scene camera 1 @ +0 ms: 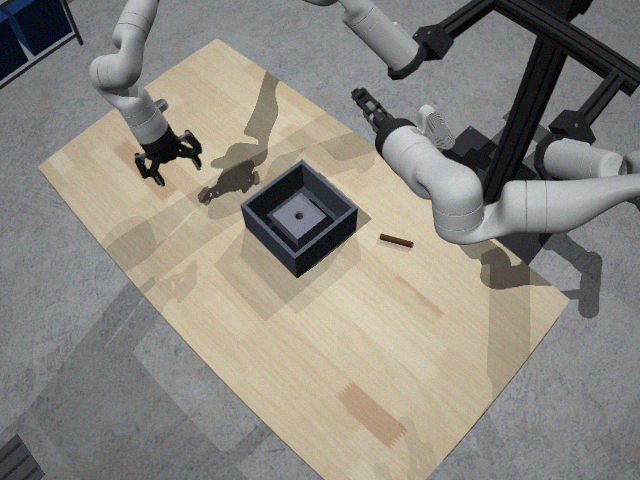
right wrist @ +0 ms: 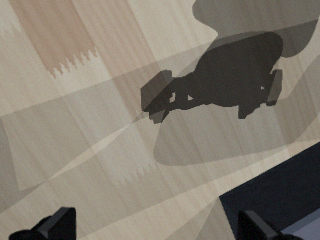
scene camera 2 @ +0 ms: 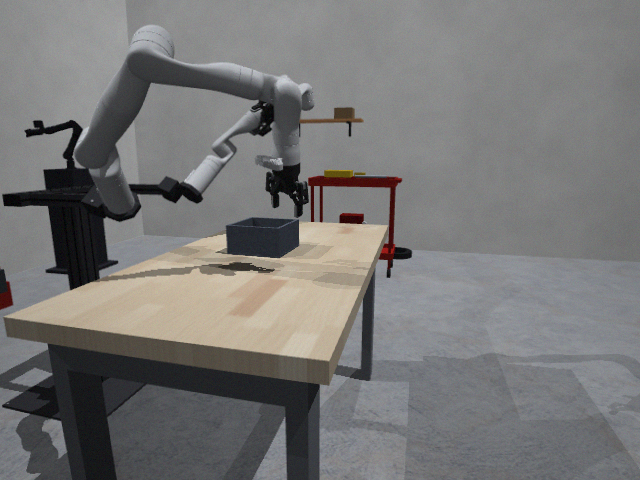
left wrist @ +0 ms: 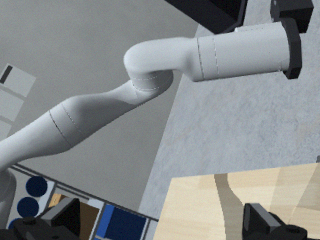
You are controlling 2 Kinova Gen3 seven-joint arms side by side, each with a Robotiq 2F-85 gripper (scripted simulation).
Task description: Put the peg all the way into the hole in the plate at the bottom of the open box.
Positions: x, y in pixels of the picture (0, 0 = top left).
Scene:
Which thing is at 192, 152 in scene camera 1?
My right gripper.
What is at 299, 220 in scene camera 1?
A grey plate.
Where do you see a dark box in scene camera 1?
341, 214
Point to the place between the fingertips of my left gripper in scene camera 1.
At 368, 109

